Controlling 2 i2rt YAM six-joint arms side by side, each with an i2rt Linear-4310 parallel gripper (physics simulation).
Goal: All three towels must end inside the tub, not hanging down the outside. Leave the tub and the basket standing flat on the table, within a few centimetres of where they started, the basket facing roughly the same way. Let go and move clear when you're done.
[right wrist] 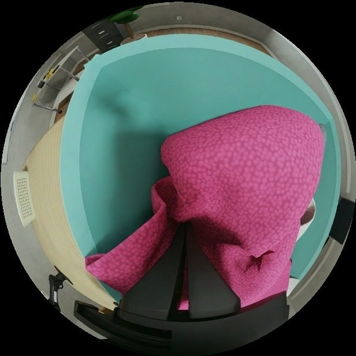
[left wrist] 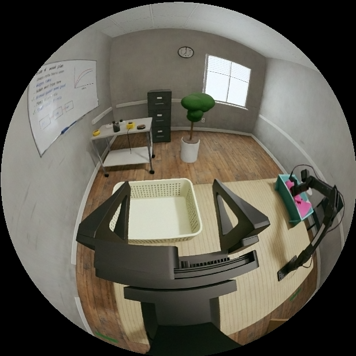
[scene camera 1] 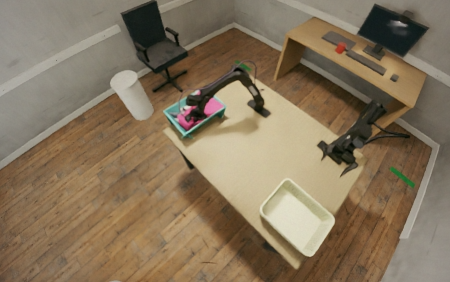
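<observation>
A teal container (scene camera 1: 187, 134) (left wrist: 287, 195) (right wrist: 135, 75) holds the pink towel (scene camera 1: 214, 106) (left wrist: 300, 204) (right wrist: 245, 155). A bit of grey towel (right wrist: 323, 132) and a pale towel (right wrist: 309, 214) show beside the pink one in the right wrist view; much of both is hidden. My right gripper (scene camera 1: 189, 118) (right wrist: 185, 224) is down in the teal container, shut on the pink towel, with folds gathered around its fingertips. A cream perforated container (scene camera 1: 283, 238) (left wrist: 194, 202) (right wrist: 23, 197) stands upright and empty. My left gripper (scene camera 1: 332, 167) (left wrist: 171, 183) is open and empty, apart from it.
The table (scene camera 1: 235, 155) (left wrist: 255, 220) carries both containers at opposite ends. A white bin (scene camera 1: 132, 95) and an office chair (scene camera 1: 165, 52) stand on the floor beyond the teal end. A desk (scene camera 1: 315, 30) with a monitor (scene camera 1: 392, 30) stands behind the arms.
</observation>
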